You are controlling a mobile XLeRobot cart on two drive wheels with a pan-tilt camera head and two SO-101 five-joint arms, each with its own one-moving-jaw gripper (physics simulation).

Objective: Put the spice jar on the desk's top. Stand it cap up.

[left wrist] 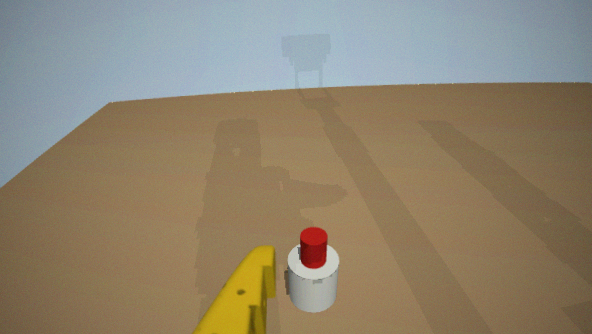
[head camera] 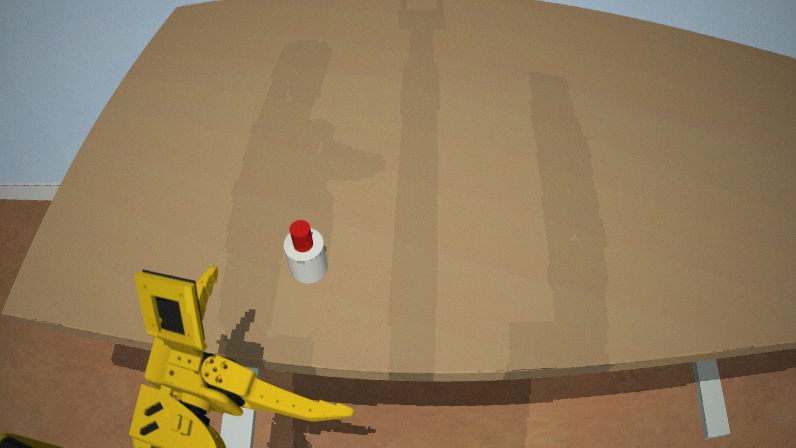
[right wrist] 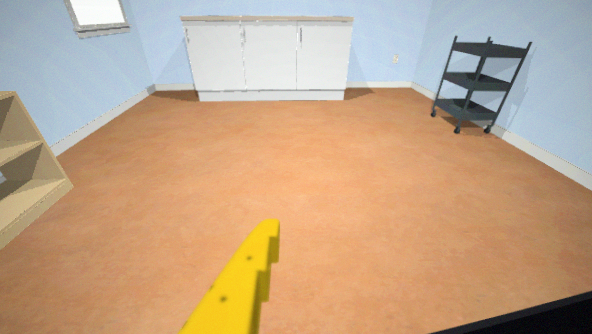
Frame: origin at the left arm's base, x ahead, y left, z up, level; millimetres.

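Seen in the pictures: left hand, its tool point: [left wrist: 274, 264] [head camera: 216, 273]; right hand, its tool point: [right wrist: 279, 235].
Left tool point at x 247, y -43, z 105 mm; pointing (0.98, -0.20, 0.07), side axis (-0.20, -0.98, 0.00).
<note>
A point is followed by its place in that frame.
The spice jar [head camera: 308, 266] {x 339, y -91, z -25 mm} [left wrist: 313, 290] {x 339, y -81, z -28 mm}, white with a red cap, stands upright, cap up, on the desk's top [head camera: 473, 222] {x 405, y -258, z -55 mm} [left wrist: 125, 225] {x 491, y 94, z -55 mm}. My left gripper [head camera: 282, 340] is open wide and empty. It hangs near the desk's front edge, below and to the left of the jar in the head camera view, apart from it. In the left wrist view its one notched jaw shows to the left of the jar, and the moving jaw is out of the picture. My right gripper is open, with its one notched jaw in the right wrist view, over the floor and away from the desk.
The desk's front edge runs across the lower head camera view, with white legs [head camera: 711, 397] below it. The right wrist view shows a white cabinet [right wrist: 270, 57] {x -3104, y -19, z -265 mm}, a dark three-tier cart [right wrist: 477, 82] {x -2183, y 1890, z -383 mm} at the right and a wooden shelf unit [right wrist: 37, 215] {x -1353, y -1482, z -762 mm} at the left.
</note>
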